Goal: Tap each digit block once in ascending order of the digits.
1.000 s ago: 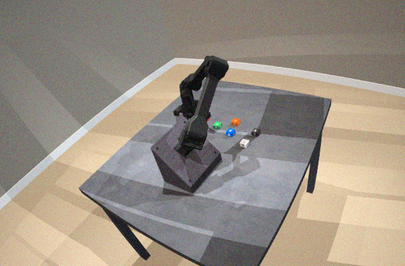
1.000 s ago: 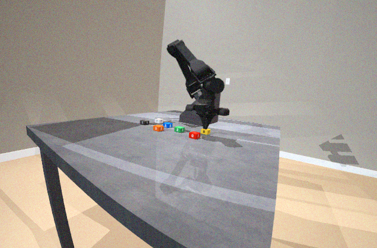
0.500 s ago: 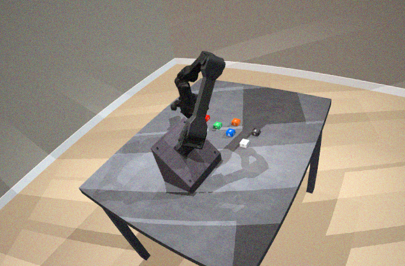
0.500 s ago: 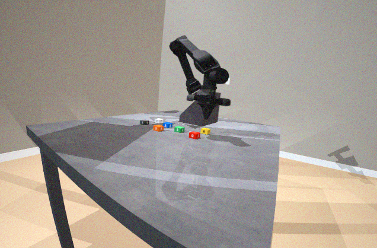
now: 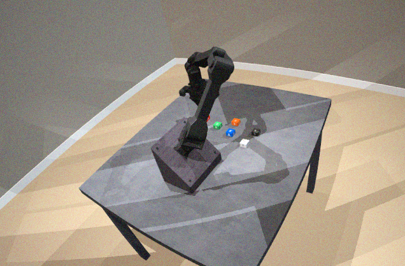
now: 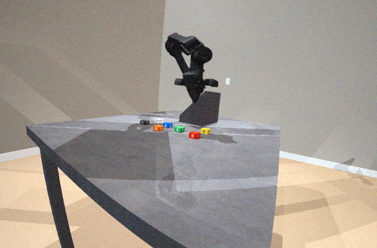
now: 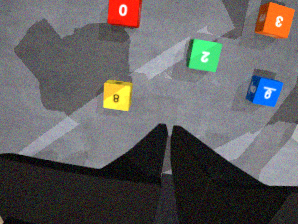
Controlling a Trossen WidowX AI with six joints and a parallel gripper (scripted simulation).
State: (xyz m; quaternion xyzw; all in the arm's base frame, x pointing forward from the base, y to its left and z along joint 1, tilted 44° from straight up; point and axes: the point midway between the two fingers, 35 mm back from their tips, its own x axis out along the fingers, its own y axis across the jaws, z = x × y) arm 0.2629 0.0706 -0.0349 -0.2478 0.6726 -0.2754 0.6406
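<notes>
The blue block is 13 cm to the right of my gripper tip, 12 cm below it and 1 cm ahead of it. From my gripper tip the other things lie so: yellow block 12 cm below, 6 cm to the left, 2 cm behind; then green block 12 cm below, 4 cm to the right, 4 cm ahead; then red block 12 cm below, 8 cm ahead, 5 cm to the left.
</notes>
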